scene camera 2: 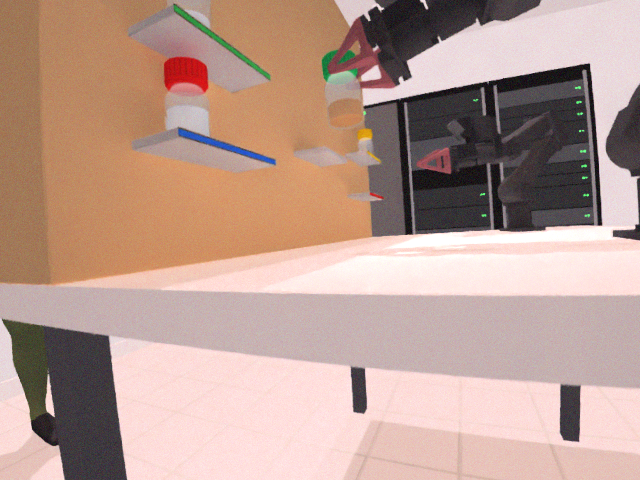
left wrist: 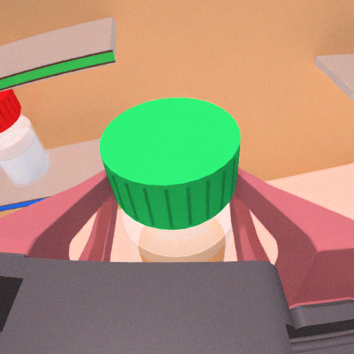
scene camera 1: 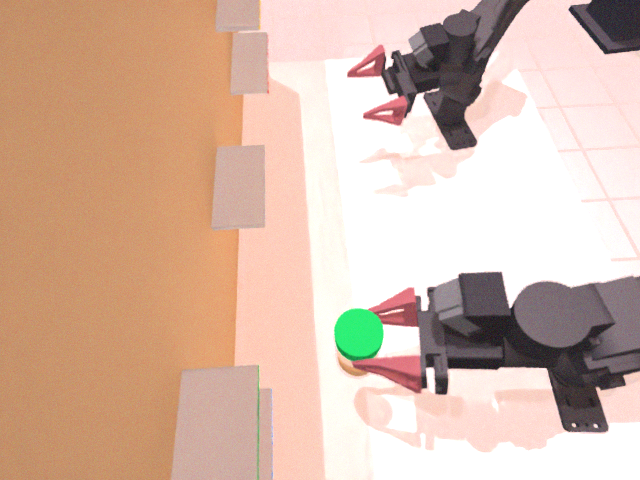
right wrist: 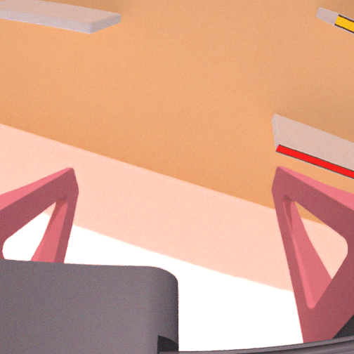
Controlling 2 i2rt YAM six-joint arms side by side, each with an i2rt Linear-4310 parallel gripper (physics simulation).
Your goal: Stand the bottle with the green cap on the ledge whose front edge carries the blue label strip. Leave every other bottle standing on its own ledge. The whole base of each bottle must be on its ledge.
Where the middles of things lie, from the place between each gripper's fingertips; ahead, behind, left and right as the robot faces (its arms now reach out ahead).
The red-strip ledge point(scene camera 1: 249, 69) lies 190 mm ahead of my right hand, 210 mm to the right of it and 60 mm below it. The rest, counted from my right hand: blue-strip ledge point(scene camera 2: 169, 144) (270 mm ahead, 580 mm to the left, 60 mm below); plain ledge point(scene camera 1: 239, 200) (230 mm ahead, 190 mm to the left, 10 mm above); green-capped bottle point(scene camera 1: 358, 332) (110 mm ahead, 480 mm to the left, 40 mm above).
Right now the green-capped bottle is 10 mm behind my left hand and 20 mm below it. Round my left hand: blue-strip ledge 160 mm ahead, 110 mm to the left, 120 mm below; plain ledge 120 mm ahead, 290 mm to the right, 50 mm below; red-strip ledge 80 mm ahead, 690 mm to the right, 120 mm below.
